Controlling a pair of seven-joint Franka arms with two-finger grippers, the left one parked.
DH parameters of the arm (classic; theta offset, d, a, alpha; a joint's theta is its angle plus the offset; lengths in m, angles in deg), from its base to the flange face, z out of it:
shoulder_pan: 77.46 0.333 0 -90
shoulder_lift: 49.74 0 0 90
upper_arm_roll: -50.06 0.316 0.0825 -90
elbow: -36.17 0 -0.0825 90
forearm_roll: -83.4 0.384 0 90
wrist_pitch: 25.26 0 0.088 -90
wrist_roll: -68.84 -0.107 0 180
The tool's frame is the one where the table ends.
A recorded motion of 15 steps. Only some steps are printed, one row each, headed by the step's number.
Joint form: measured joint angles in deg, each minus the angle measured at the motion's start. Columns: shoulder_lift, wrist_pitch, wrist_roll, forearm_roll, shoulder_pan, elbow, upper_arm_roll.
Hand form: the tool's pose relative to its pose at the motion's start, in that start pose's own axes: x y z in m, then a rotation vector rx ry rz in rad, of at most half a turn. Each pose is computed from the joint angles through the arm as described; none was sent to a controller.
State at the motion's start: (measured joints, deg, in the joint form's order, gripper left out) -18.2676 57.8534 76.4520 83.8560 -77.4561 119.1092 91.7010
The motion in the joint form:
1: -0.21 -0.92 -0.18 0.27 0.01 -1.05 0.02
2: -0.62 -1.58 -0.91 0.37 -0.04 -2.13 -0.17
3: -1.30 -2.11 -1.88 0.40 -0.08 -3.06 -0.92
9: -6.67 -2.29 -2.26 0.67 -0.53 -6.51 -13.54
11: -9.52 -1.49 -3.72 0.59 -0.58 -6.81 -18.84
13: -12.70 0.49 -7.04 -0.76 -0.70 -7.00 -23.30
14: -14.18 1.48 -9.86 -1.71 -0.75 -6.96 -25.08
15: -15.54 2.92 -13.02 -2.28 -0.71 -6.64 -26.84
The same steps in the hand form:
1: -0.0028 -0.0022 -0.0084 0.0015 0.0052 0.0018
2: -0.0067 -0.0024 -0.0190 -0.0028 0.0177 0.0180
3: -0.0122 0.0012 -0.0305 -0.0117 0.0332 0.0481
9: -0.0737 0.0869 -0.1020 -0.0812 0.1667 0.2765
11: -0.1082 0.1151 -0.1299 -0.1160 0.2297 0.3927
13: -0.1460 0.1349 -0.1616 -0.1722 0.3154 0.5317
14: -0.1637 0.1414 -0.1753 -0.1981 0.3565 0.6142
15: -0.1793 0.1475 -0.1867 -0.2148 0.4024 0.6980

